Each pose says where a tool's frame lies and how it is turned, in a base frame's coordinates. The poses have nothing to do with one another.
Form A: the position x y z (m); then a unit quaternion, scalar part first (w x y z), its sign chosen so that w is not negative.
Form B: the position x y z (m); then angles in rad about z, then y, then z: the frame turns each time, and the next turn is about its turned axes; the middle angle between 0 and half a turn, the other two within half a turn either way. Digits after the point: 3 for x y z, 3 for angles.
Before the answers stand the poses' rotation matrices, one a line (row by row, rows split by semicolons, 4 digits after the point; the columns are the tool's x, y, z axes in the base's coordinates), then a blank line. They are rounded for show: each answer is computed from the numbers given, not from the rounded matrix.
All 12 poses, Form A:
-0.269 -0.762 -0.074 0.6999 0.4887 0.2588 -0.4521
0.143 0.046 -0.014 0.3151 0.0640 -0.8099 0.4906
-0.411 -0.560 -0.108 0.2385 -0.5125 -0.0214 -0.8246
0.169 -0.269 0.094 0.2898 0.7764 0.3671 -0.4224
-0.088 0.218 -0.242 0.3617 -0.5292 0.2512 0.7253
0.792 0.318 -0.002 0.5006 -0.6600 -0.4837 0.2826
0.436 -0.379 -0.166 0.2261 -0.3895 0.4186 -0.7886
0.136 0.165 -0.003 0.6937 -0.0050 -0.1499 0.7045
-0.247 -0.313 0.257 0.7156 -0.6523 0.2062 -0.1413
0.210 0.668 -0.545 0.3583 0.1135 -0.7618 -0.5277
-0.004 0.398 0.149 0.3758 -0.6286 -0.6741 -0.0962
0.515 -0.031 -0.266 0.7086 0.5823 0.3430 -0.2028
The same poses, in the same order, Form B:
0.4573 0.8857 -0.0796; -0.3799 0.1136 -0.9180; -0.8041 0.4500 0.3884
-0.7932 -0.4128 -0.4476; 0.2055 0.5104 -0.8350; 0.5732 -0.7543 -0.3201
-0.3609 0.4153 0.8350; -0.3714 -0.8853 0.2798; 0.8555 -0.2092 0.4738
0.3736 0.8149 -0.4431; 0.3252 -0.5625 -0.7602; -0.8687 0.1399 -0.4752
-0.1783 -0.7905 -0.5859; 0.2588 -0.6122 0.7472; -0.9493 -0.0184 0.3137
0.3724 0.3555 -0.8573; 0.9214 -0.0309 0.3874; 0.1112 -0.9342 -0.3391
-0.5943 0.0305 0.8037; -0.6827 -0.5473 -0.4841; 0.4251 -0.8364 0.3461
-0.0375 -0.9759 -0.2150; 0.9789 0.0073 -0.2043; 0.2009 -0.2181 0.9550
0.8750 -0.0668 0.4794; -0.4712 0.1091 0.8752; -0.1108 -0.9918 0.0640
-0.7175 0.2052 -0.6656; -0.5510 0.4173 0.7226; 0.4261 0.8853 -0.1864
0.0727 0.9198 -0.3857; 0.7752 0.1912 0.6021; 0.6276 -0.3427 -0.6990
0.6824 0.6869 0.2499; 0.1121 0.2396 -0.9644; -0.7223 0.6861 0.0865

-0.269 -0.762 -0.074 -1.657 1.172 0.510
0.143 0.046 -0.014 -2.063 1.897 -2.221
-0.411 -0.560 -0.108 0.323 1.077 -2.902
0.169 -0.269 0.094 -2.099 2.066 0.160
-0.088 0.218 -0.242 2.236 1.252 -0.019
0.792 0.318 -0.002 2.717 1.917 -1.689
0.436 -0.379 -0.166 -0.542 1.217 -2.041
0.136 0.165 -0.003 -2.382 0.301 -2.315
-0.247 -0.313 0.257 1.070 1.507 -1.460
0.210 0.668 -0.545 2.315 1.758 2.019
-0.004 0.398 0.149 2.141 2.345 -2.642
0.515 -0.031 -0.266 -1.317 1.484 0.760

